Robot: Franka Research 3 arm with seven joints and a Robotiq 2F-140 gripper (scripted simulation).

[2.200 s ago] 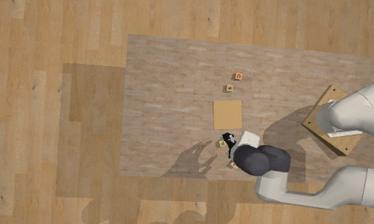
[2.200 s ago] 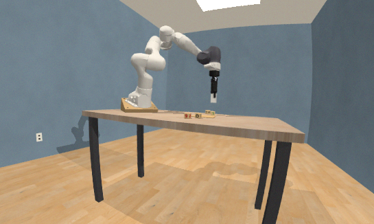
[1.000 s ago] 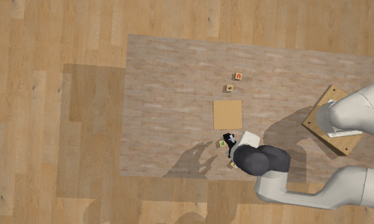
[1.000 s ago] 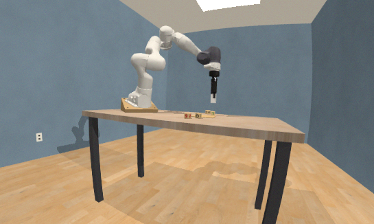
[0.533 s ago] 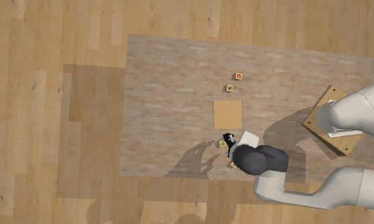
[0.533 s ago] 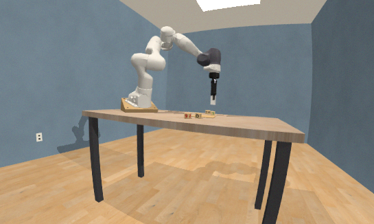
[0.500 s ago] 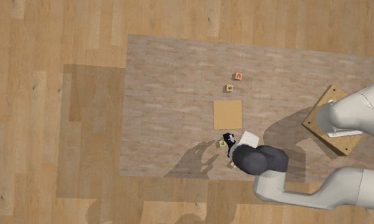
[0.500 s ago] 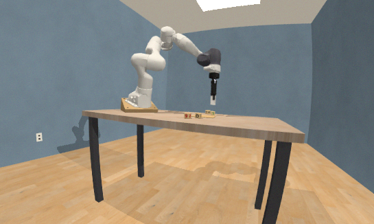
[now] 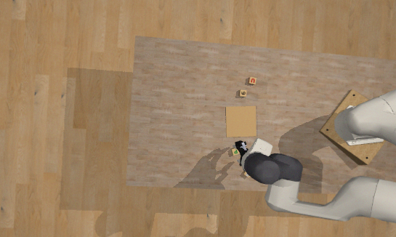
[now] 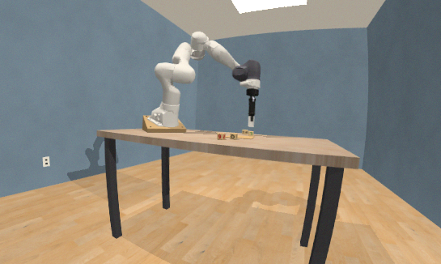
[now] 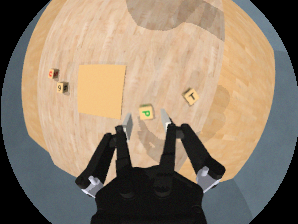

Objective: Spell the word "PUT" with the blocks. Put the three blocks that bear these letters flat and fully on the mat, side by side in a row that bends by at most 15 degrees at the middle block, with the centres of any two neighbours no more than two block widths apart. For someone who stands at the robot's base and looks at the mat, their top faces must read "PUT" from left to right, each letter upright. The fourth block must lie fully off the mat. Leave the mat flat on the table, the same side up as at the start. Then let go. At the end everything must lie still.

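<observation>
Right now my hand is 7 cm above the green P block. Also, from my hand: T block: 6 cm behind, 10 cm to the left, 7 cm below; then block marked 6: 2 cm behind, 26 cm to the right, 7 cm below; then tan mat: 2 cm behind, 14 cm to the right, 8 cm below.
</observation>
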